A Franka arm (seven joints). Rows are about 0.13 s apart.
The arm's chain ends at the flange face. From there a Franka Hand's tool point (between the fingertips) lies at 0.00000 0.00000 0.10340 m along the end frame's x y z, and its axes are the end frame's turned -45 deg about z.
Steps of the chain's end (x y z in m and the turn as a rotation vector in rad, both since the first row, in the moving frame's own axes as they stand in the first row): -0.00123, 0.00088, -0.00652, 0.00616, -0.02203, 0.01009; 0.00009, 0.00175, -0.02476, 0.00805, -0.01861, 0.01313; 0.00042, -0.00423, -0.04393, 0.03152, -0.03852, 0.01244; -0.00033, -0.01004, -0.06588, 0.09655, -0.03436, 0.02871; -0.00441, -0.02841, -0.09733, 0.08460, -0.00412, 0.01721
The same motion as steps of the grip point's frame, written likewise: -0.00264, -0.00231, -0.00655, 0.01993, -0.01122, 0.01009; -0.00193, -0.00065, -0.02478, 0.01885, -0.00747, 0.01313; 0.00281, -0.00782, -0.04406, 0.04953, -0.00495, 0.01244; 0.01154, -0.01682, -0.06642, 0.09257, 0.04397, 0.02871; 0.02290, -0.02964, -0.09770, 0.06273, 0.05691, 0.01721
